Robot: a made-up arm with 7 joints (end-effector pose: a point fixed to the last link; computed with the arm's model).
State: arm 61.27 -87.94 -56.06 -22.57 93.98 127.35 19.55
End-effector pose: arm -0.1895 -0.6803 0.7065 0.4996 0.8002 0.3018 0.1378
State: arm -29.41 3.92 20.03 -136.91 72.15 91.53 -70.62
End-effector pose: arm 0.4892 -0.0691 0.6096 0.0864 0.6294 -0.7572 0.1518
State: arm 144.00 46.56 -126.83 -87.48 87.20 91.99 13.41
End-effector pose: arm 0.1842 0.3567 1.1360 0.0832 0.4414 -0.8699 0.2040
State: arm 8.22 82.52 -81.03 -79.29 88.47 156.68 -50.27
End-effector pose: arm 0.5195 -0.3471 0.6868 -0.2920 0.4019 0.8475 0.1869
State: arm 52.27 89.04 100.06 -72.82 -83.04 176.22 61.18
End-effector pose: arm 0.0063 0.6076 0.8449 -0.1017 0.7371 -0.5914 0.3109
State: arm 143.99 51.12 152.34 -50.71 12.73 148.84 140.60
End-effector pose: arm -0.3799 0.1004 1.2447 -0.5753 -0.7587 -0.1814 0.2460
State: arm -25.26 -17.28 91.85 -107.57 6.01 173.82 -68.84
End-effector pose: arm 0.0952 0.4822 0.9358 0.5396 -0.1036 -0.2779 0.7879
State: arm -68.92 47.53 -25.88 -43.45 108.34 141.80 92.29
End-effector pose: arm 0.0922 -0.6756 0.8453 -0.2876 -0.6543 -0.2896 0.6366
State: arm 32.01 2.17 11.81 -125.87 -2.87 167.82 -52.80
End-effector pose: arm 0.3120 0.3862 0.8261 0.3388 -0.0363 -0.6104 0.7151
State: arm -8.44 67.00 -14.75 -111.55 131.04 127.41 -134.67
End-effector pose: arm 0.3217 -0.1776 0.2808 -0.3363 -0.1763 0.9241 0.0437
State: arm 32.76 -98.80 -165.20 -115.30 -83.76 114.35 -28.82
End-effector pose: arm 0.0730 -0.2226 0.1459 0.1243 -0.4824 0.8633 0.0811
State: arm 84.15 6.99 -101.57 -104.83 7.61 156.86 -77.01
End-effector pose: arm 0.4552 -0.0550 0.9892 0.3038 -0.3325 -0.7829 0.4292
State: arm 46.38 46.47 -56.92 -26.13 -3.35 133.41 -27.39
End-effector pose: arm 0.4691 0.4187 1.0647 0.5079 -0.4108 -0.6615 0.3684
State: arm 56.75 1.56 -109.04 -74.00 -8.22 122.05 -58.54
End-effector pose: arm 0.3261 -0.2846 1.1841 0.1646 -0.3845 -0.9061 0.0644
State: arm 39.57 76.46 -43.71 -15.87 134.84 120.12 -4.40
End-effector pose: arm 0.6575 0.3773 0.6909 0.0388 0.7256 -0.6868 0.0200
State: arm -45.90 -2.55 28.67 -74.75 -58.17 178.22 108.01
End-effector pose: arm 0.4186 0.0144 1.1320 -0.7733 -0.2112 0.4971 0.3321
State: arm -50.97 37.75 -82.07 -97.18 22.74 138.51 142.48
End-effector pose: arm -0.1504 -0.5469 0.8978 -0.3258 0.1066 -0.6847 0.6432
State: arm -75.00 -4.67 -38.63 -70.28 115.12 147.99 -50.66
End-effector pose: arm -0.1926 -0.3600 1.1040 -0.8552 0.2278 0.1939 0.4232
